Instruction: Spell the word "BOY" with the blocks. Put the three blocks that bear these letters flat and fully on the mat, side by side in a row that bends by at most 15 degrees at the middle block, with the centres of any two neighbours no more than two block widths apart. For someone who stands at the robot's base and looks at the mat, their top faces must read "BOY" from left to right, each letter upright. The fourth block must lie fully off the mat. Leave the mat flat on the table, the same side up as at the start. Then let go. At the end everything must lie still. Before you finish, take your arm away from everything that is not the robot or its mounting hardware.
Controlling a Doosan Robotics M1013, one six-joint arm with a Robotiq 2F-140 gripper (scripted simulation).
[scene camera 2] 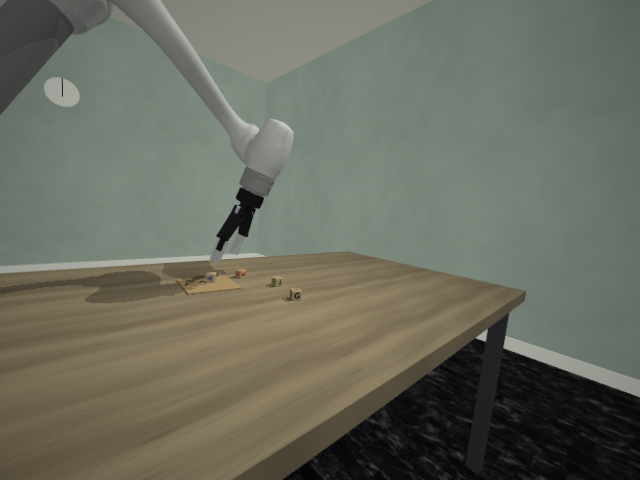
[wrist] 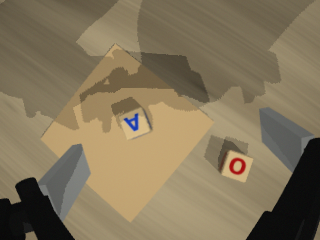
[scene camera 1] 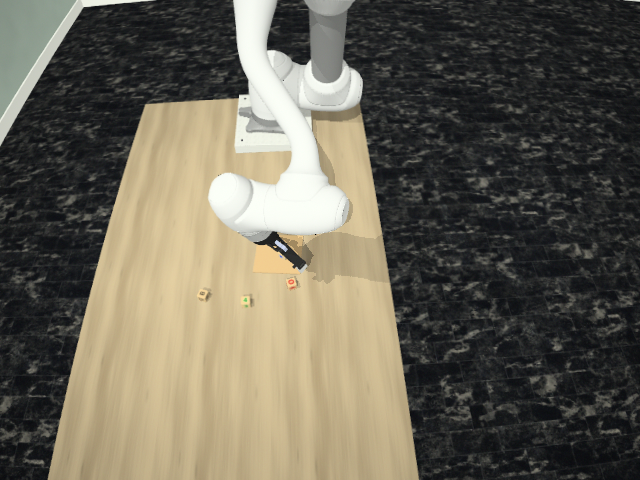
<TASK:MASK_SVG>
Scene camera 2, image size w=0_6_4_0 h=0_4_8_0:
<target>my gripper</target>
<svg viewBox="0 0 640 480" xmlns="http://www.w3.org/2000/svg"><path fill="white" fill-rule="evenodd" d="M264 197L255 195L242 187L239 189L236 199L241 203L239 206L234 205L232 212L219 233L217 233L219 238L210 260L220 263L228 240L239 226L238 233L229 251L238 255L245 237L249 235L249 229L256 211L255 208L259 209L261 207Z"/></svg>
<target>tan square mat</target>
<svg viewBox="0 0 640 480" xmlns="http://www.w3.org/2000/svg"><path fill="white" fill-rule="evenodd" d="M242 289L241 286L226 276L216 276L214 283L206 283L205 277L177 279L188 295Z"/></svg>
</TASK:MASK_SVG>
